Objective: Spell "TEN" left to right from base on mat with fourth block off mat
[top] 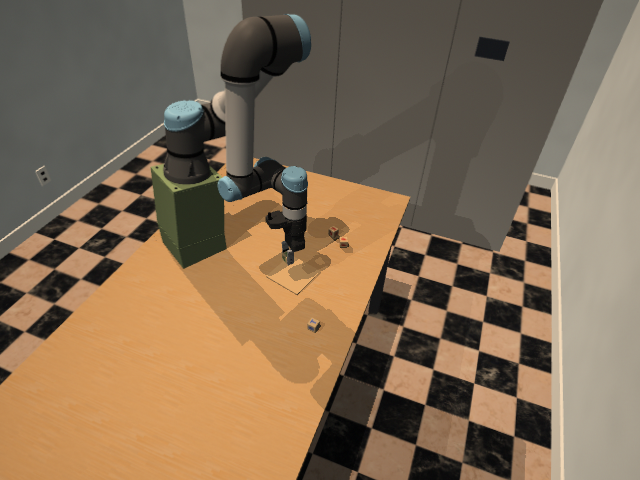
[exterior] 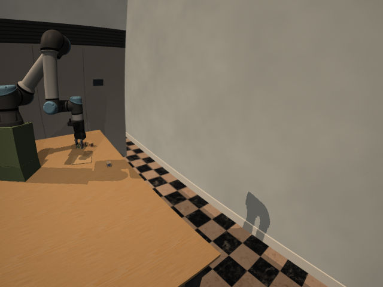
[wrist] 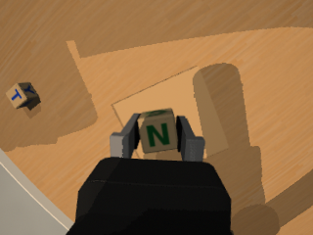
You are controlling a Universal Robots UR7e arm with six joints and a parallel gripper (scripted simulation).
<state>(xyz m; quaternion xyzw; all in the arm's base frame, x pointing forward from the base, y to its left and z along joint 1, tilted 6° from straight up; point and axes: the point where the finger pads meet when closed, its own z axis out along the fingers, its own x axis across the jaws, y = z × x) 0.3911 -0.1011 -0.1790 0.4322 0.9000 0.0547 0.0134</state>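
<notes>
Now: the mat 10 mm ahead of my hand, 40 mm to the left of it and 120 mm below it.
</notes>
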